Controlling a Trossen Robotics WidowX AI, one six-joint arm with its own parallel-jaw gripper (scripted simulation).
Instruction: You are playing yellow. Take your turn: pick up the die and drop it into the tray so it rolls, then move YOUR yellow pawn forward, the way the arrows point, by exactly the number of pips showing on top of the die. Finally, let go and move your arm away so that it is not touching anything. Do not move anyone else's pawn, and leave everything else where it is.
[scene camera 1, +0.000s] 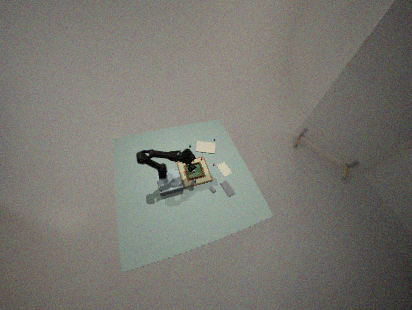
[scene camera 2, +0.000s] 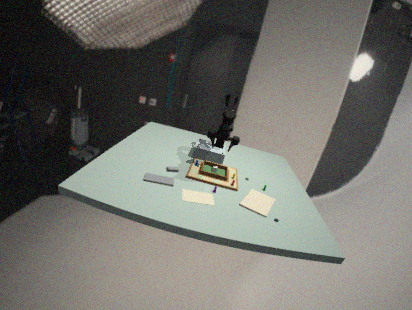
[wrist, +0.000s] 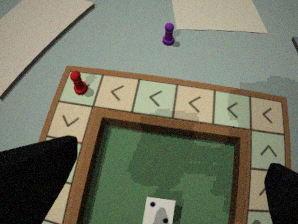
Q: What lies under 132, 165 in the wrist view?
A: A tray.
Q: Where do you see the gripper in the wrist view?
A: At 174, 162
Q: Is the gripper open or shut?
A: Open.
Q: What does the gripper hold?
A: Nothing.
